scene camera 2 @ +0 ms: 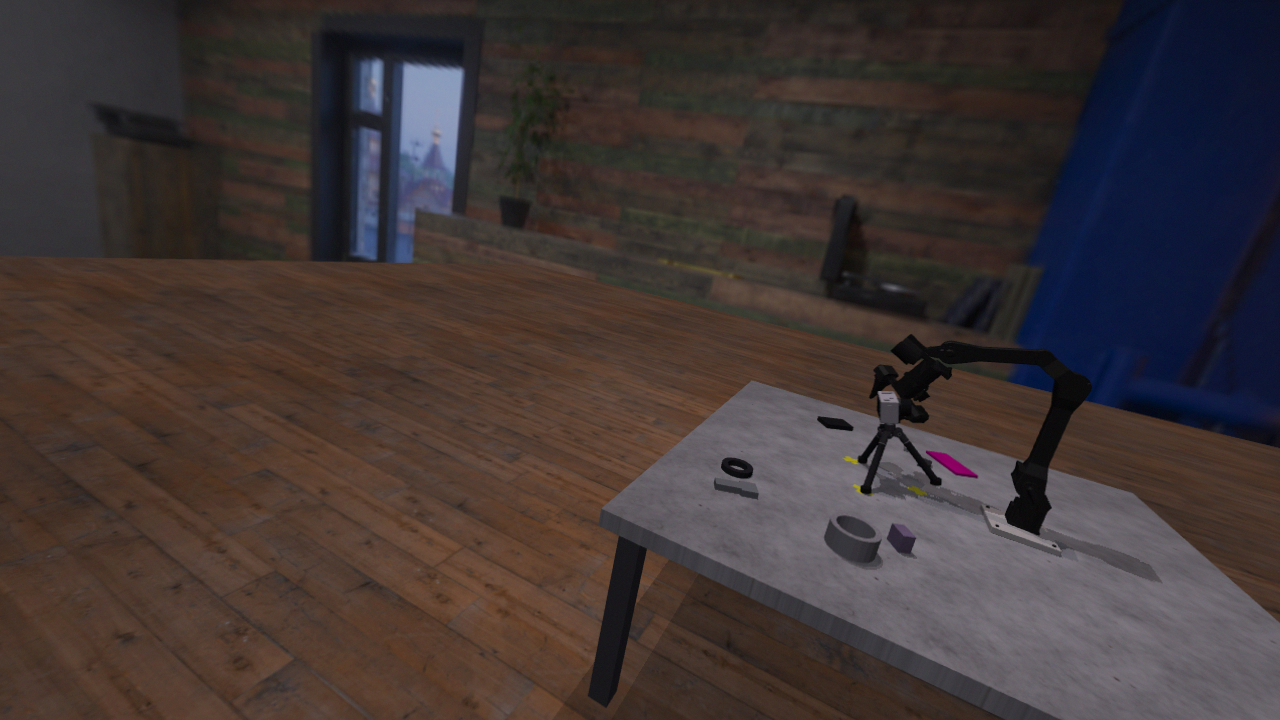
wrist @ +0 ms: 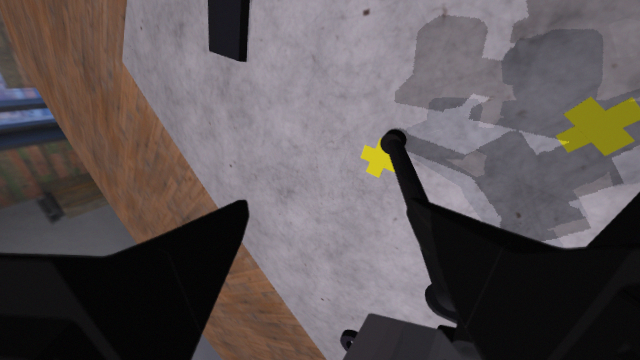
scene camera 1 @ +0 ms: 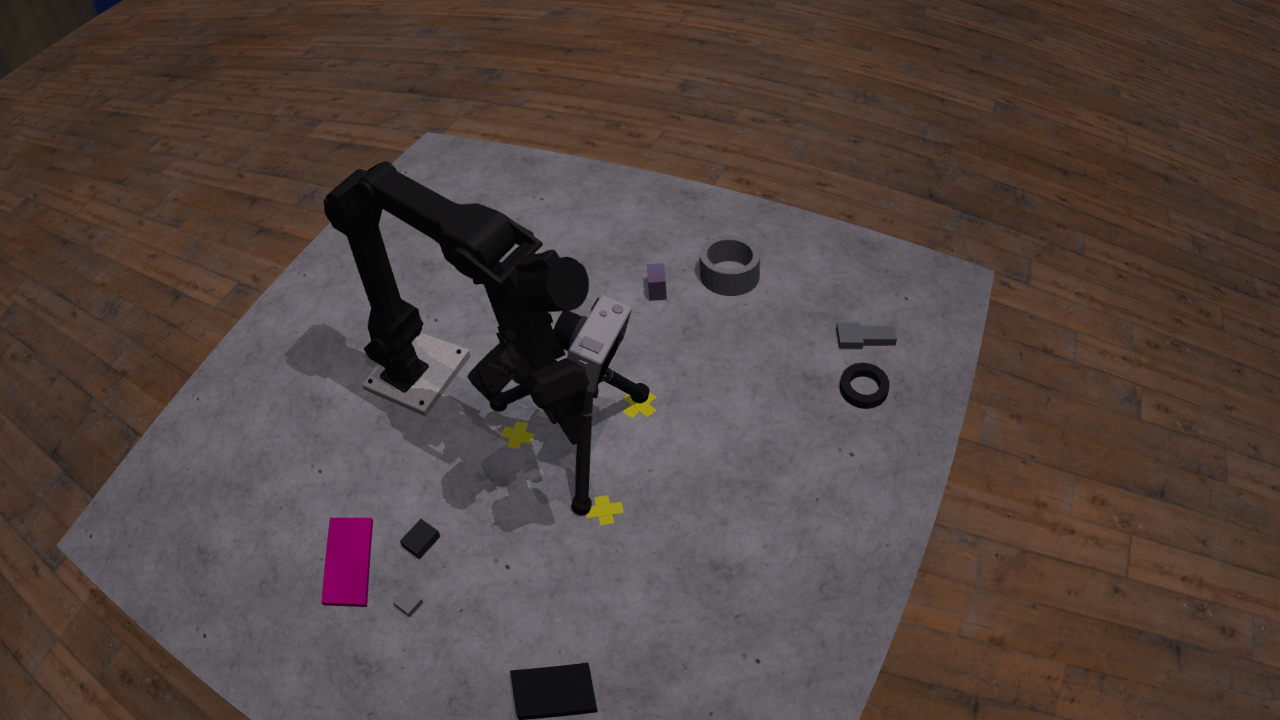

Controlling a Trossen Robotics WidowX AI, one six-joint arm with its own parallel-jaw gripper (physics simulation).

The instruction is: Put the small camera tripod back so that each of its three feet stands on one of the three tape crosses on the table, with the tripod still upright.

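Seen in the pictures: gripper, fingertip midpoint: (wrist: 328, 206) (scene camera 1: 566, 432); arm's base, origin of the base link: (scene camera 2: 1022, 524) (scene camera 1: 404, 372).
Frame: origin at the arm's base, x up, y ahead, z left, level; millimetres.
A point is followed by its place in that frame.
The black tripod (scene camera 1: 583, 456) @[y 378, x 63, z -15 mm] (scene camera 2: 872, 471) @[y 345, x 42, z 140 mm] (wrist: 410, 175) @[y 370, x 55, z -21 mm] stands upright, bearing a light-grey camera (scene camera 1: 601, 329) @[y 373, x 227, z 58 mm] (scene camera 2: 887, 410) @[y 359, x 203, z 110 mm] (wrist: 400, 342) @[y 365, x 183, z 5 mm]. In scene camera 1, its front foot is at the left edge of the front yellow cross (scene camera 1: 608, 510) @[y 419, x -13, z -31 mm] (wrist: 376, 161) @[y 419, x -12, z -31 mm]. Its right foot overlaps the far edge of the right cross (scene camera 1: 640, 408) @[y 357, x -13, z 142 mm]. Its left foot (scene camera 1: 498, 404) @[y 209, x 41, z 8 mm] (scene camera 2: 935, 481) @[y 203, x 38, z 29 mm] stands off the left cross (scene camera 1: 516, 435) @[y 232, x -13, z 7 mm] (scene camera 2: 917, 490) @[y 233, x -13, z 6 mm] (wrist: 602, 125) @[y 231, x -12, z 8 mm], up and left of it. My gripper (scene camera 1: 544, 410) (wrist: 328, 206) @[y 388, x 155, z -49 mm] is open and empty beside the camera. One finger overlaps a leg in the wrist view; contact is unclear.
A grey ring (scene camera 1: 729, 281) @[y 351, x 19, z 415 mm] and purple block (scene camera 1: 657, 282) @[y 257, x 25, z 348 mm] stand behind the tripod. A black ring (scene camera 1: 844, 386) @[y 606, x 2, z 320 mm] and grey stepped piece (scene camera 1: 861, 335) @[y 587, x 2, z 433 mm] lie right. A magenta slab (scene camera 1: 347, 561) @[y 164, x -6, z -324 mm], dark block (scene camera 1: 419, 538) @[y 235, x 2, z -226 mm], grey chip (scene camera 1: 408, 602) @[y 287, x -1, z -318 mm] and black slab (scene camera 1: 553, 690) @[y 526, x 2, z -310 mm] lie toward the front.
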